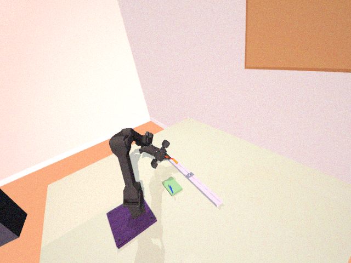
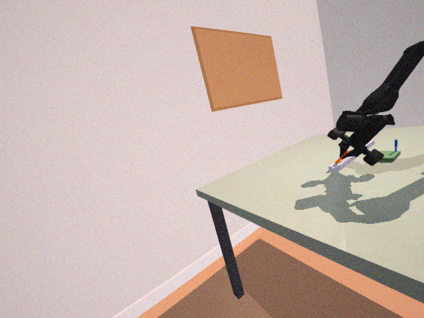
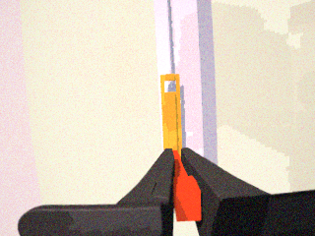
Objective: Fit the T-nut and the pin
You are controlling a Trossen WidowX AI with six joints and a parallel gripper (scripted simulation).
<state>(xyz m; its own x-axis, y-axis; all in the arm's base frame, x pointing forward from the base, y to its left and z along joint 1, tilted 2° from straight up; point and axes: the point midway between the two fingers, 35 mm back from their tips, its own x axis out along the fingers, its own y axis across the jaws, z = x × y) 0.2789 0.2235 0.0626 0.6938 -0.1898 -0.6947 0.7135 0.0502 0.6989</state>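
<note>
Right now my gripper tip is 20 mm to the left of the brass T-nut. From my gripper tip the other things lie so: aluminum rail (180 mm to the right, 30 mm below, 30 mm ahead); green tray (200 mm to the right, 100 mm behind, 40 mm below); blue pin (220 mm to the right, 110 mm behind, 20 mm below).
</note>
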